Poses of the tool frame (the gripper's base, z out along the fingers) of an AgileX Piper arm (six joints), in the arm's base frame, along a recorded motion.
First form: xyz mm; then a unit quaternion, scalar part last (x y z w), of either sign.
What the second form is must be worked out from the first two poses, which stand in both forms.
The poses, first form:
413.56 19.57 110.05 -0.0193 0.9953 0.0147 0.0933
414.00 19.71 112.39 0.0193 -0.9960 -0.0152 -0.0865
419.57 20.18 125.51 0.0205 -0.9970 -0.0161 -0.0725
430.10 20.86 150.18 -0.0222 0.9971 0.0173 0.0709
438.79 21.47 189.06 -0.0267 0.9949 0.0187 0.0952
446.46 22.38 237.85 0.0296 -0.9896 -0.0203 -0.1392
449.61 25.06 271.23 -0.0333 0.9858 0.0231 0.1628
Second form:
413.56 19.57 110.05 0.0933 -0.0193 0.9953 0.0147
414.00 19.71 112.39 0.0865 -0.0193 0.9960 0.0152
419.57 20.18 125.51 0.0725 -0.0205 0.9970 0.0161
430.10 20.86 150.18 0.0709 -0.0222 0.9971 0.0173
438.79 21.47 189.06 0.0952 -0.0267 0.9949 0.0187
446.46 22.38 237.85 0.1392 -0.0296 0.9896 0.0203
449.61 25.06 271.23 0.1628 -0.0333 0.9858 0.0231

